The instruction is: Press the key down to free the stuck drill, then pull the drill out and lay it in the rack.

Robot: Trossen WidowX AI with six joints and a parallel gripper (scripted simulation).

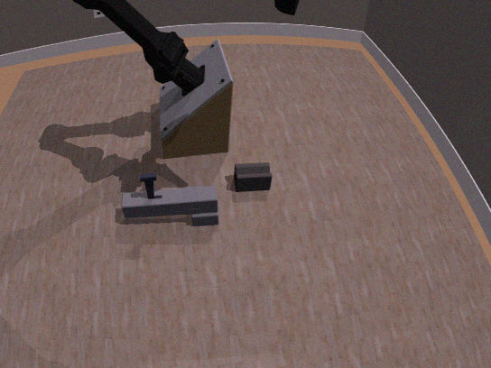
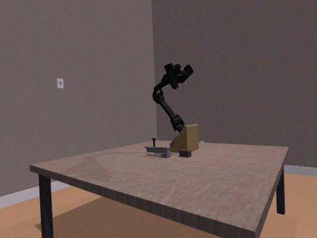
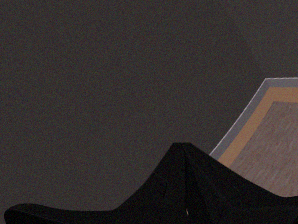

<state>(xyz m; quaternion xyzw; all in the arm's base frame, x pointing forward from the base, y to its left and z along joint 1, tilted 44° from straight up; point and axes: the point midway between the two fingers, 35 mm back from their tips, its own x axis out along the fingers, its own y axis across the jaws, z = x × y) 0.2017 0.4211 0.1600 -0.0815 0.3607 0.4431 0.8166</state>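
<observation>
Right now my gripper tip is 1 cm short of the dark key, 30 cm to the left of it and 42 cm above it. From my gripper tip the other things lie so: dark rack (7 cm behind, 10 cm to the right, 49 cm below); then short bit (1 cm ahead, 25 cm to the right, 47 cm below); then grey housing block (1 cm ahead, 27 cm to the right, 47 cm below).
</observation>
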